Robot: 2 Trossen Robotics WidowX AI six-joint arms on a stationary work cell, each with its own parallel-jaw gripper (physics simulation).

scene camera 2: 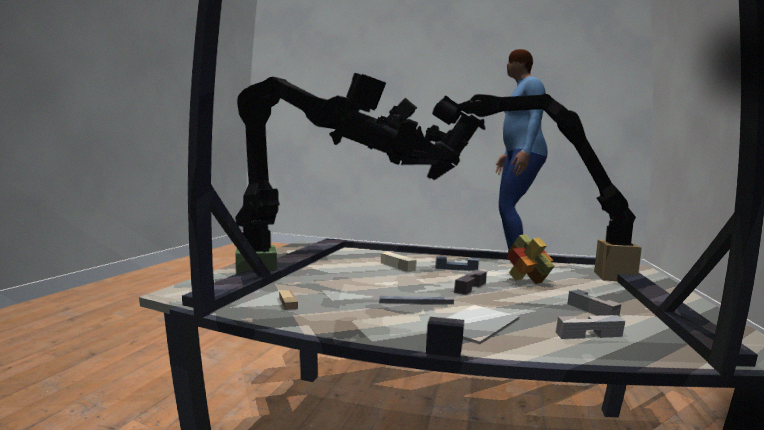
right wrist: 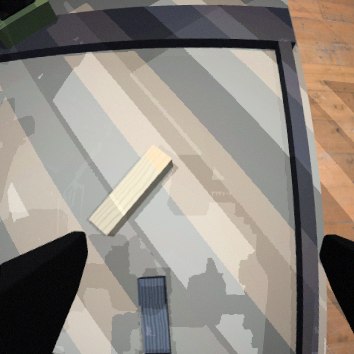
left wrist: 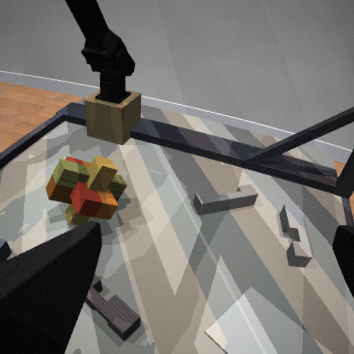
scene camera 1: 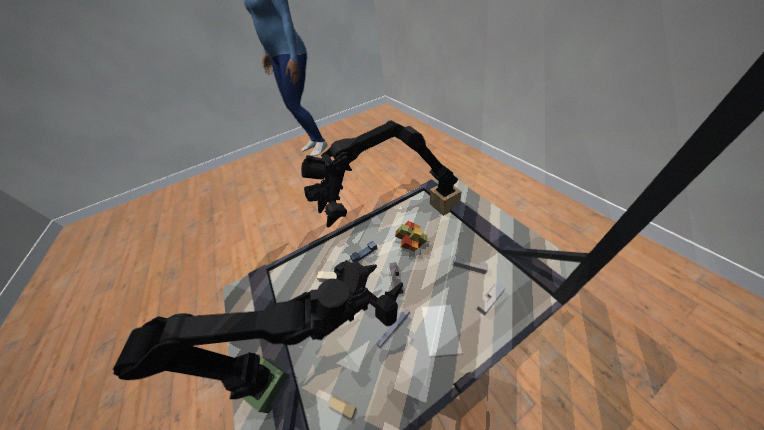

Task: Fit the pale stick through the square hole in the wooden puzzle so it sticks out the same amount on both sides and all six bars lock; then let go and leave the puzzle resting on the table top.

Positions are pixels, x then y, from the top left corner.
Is my right gripper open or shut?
Open.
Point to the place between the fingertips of my left gripper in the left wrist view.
221, 236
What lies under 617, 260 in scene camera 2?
A tan box.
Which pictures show my left gripper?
Scene camera 2, the left wrist view and scene camera 1 only.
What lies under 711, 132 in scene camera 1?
A frame post.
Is my left gripper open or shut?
Open.
